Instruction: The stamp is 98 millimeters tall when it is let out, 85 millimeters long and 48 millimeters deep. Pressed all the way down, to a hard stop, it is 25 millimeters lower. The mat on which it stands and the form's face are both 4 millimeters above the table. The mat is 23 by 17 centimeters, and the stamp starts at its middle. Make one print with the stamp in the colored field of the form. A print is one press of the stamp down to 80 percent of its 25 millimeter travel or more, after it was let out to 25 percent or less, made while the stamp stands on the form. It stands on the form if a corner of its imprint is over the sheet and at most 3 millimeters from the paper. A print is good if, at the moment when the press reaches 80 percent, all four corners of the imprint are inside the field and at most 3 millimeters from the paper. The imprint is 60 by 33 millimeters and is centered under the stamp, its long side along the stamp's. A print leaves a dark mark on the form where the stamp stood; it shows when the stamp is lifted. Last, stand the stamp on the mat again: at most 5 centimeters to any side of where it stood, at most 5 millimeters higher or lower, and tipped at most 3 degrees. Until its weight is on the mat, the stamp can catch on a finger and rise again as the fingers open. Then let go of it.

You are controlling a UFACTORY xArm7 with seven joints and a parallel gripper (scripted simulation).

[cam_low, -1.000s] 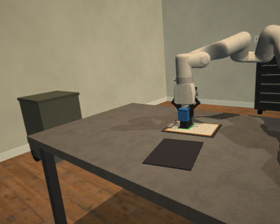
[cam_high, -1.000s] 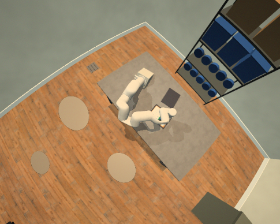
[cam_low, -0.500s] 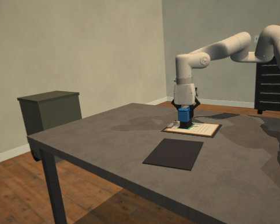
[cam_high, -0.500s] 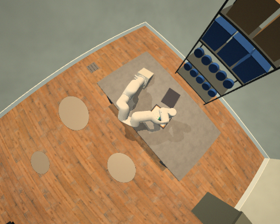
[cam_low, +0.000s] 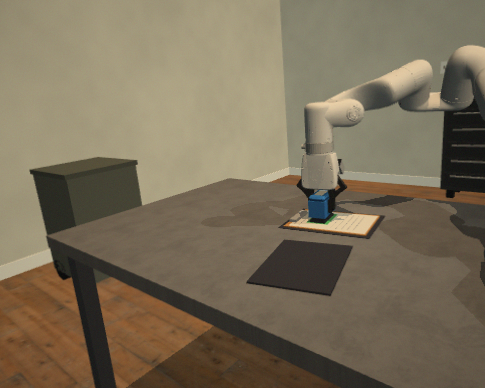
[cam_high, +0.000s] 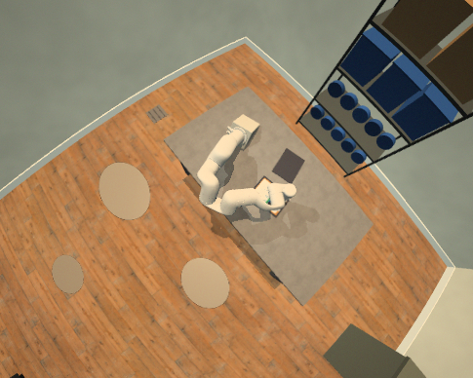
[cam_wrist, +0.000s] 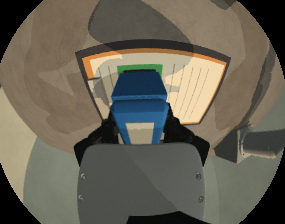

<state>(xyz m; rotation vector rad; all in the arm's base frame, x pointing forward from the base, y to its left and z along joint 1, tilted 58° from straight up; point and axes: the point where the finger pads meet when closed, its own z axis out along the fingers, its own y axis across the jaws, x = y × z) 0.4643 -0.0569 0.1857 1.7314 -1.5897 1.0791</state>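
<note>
My gripper is now right at the blue stamp. From my hand the other things lie so: form 2 cm behind, 1 cm to the left, 4 cm below; then mat 6 cm behind, 29 cm to the left, 4 cm below.
</note>
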